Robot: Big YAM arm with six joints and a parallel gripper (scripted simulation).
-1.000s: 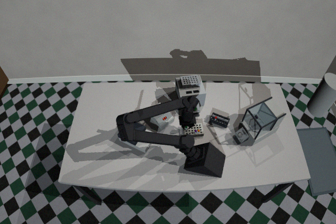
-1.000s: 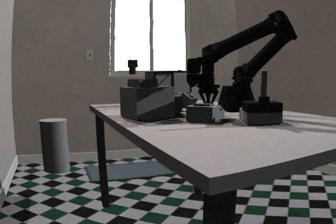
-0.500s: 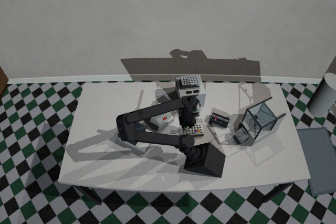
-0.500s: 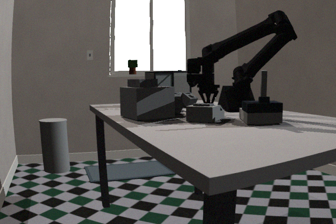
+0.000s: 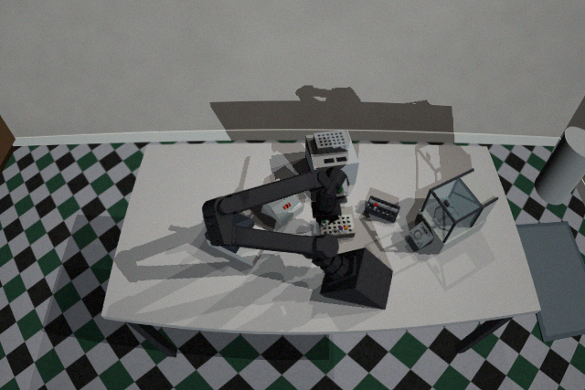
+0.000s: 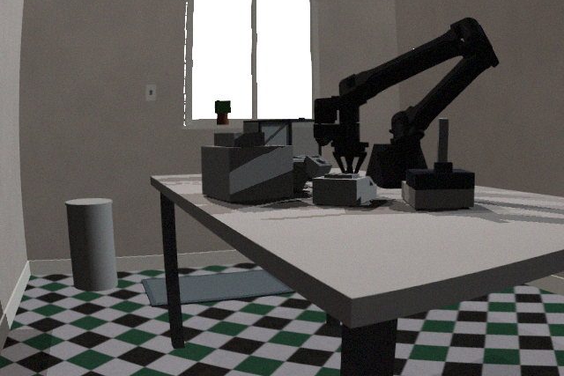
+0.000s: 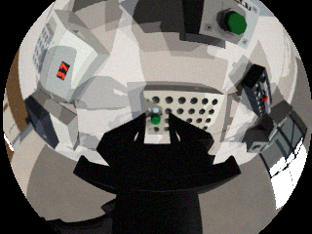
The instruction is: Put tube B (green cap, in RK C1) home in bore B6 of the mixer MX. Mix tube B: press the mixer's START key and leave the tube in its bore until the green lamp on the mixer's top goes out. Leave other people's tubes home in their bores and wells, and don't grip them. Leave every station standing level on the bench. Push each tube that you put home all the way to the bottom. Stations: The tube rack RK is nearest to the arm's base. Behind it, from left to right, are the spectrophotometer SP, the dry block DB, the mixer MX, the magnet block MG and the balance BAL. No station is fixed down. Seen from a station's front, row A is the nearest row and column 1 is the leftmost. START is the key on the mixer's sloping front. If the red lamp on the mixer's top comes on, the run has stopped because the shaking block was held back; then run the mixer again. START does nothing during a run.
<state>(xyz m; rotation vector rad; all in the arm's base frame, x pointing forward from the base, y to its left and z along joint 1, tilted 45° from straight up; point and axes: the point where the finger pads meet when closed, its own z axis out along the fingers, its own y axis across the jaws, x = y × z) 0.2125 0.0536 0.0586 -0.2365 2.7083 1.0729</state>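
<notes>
Now: the tube B 2 cm below my hand. From my hand the other things lie so: dry block DB: 18 cm to the left, 8 cm ahead, 2 cm below; tube rack RK: 5 cm to the right, 3 cm below; green start key: 14 cm ahead, 4 cm to the right, 2 cm above.
</notes>
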